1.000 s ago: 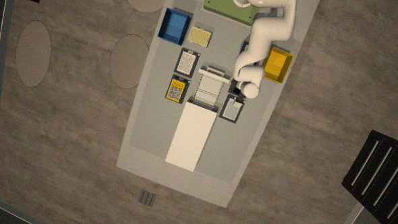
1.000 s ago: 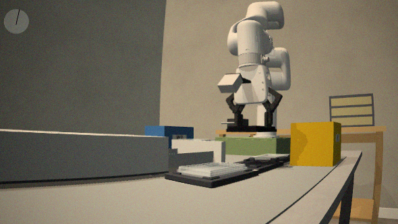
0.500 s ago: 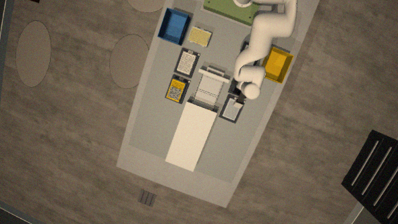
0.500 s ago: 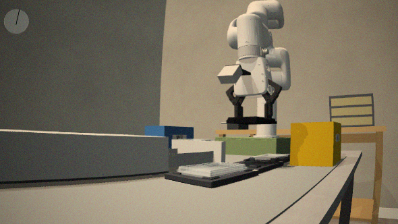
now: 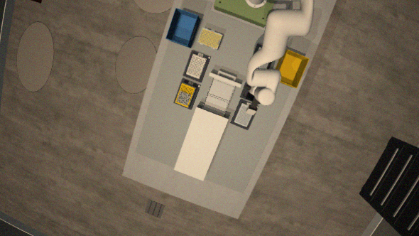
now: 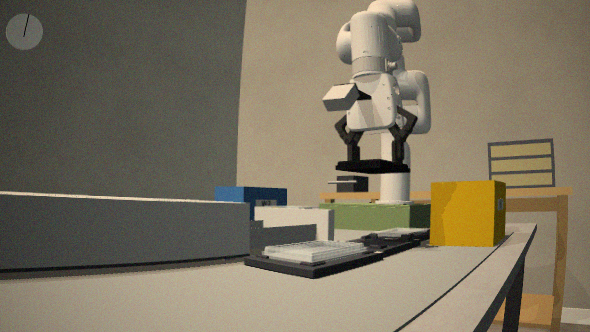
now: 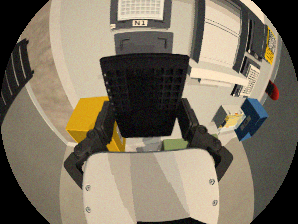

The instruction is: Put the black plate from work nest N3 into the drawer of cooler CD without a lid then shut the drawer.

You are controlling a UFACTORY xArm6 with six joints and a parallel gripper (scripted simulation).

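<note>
My hand is 80 mm short of the drawer, 200 mm to the left of it and 130 mm above it. The rest, counted from my hand: yellow bin: 150 mm behind, 170 mm to the left, 120 mm below; yellow tip box: 100 mm ahead, 400 mm to the right, 100 mm below; black plate: 10 mm below.
</note>
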